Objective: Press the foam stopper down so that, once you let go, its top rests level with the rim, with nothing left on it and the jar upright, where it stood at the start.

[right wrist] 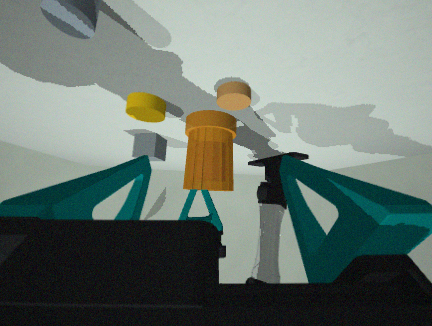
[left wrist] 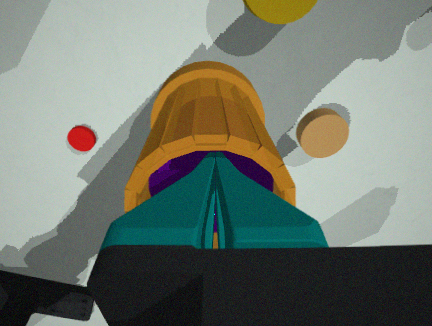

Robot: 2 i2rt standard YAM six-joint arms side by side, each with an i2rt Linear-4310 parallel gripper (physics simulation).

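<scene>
The orange jar [left wrist: 207, 117] [right wrist: 210, 157] stands upright on the table, wider at its foot. The purple top of the foam stopper [left wrist: 170, 175] shows inside the jar's mouth in the left wrist view; no part of the stopper shows above the rim in the right wrist view. My left gripper [left wrist: 215, 163] [right wrist: 199, 179] is shut and empty, its fingertips at the jar's mouth over the stopper, hiding the stopper's middle. Whether the tips touch it I cannot tell. My right gripper [right wrist: 215, 162] is open and empty, away from the jar, which shows beyond and between its fingers.
A tan disc [left wrist: 324, 134] [right wrist: 233, 96] and a yellow disc [left wrist: 281, 9] [right wrist: 145, 107] lie near the jar. A red disc [left wrist: 81, 138] lies on its other side. A grey block [right wrist: 149, 146] and a blue-grey cylinder [right wrist: 72, 16] also stand on the table.
</scene>
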